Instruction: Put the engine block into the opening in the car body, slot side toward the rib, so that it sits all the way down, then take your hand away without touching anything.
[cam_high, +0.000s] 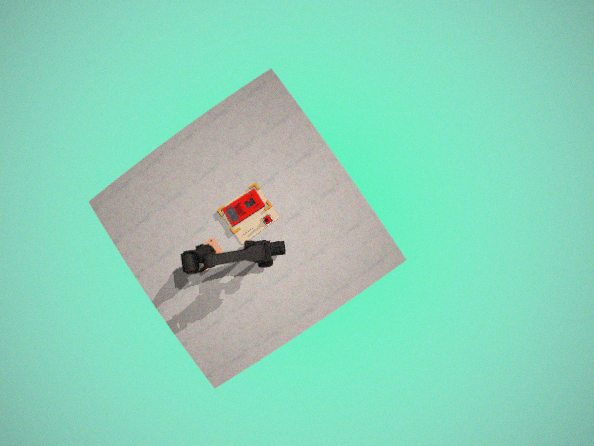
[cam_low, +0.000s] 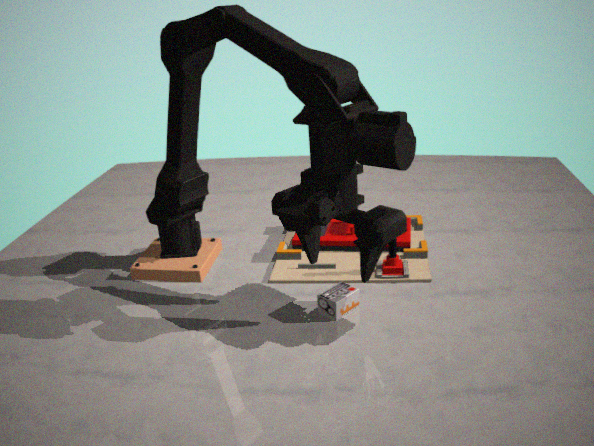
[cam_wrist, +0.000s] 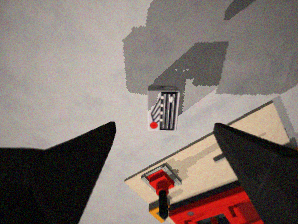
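The grey engine block is 50 mm below my gripper tip. The rest, counted from my gripper tip: beige baseplate 200 mm to the left, 50 mm below, 50 mm ahead; then black upright peg 100 mm to the left, 90 mm ahead, 30 mm below.
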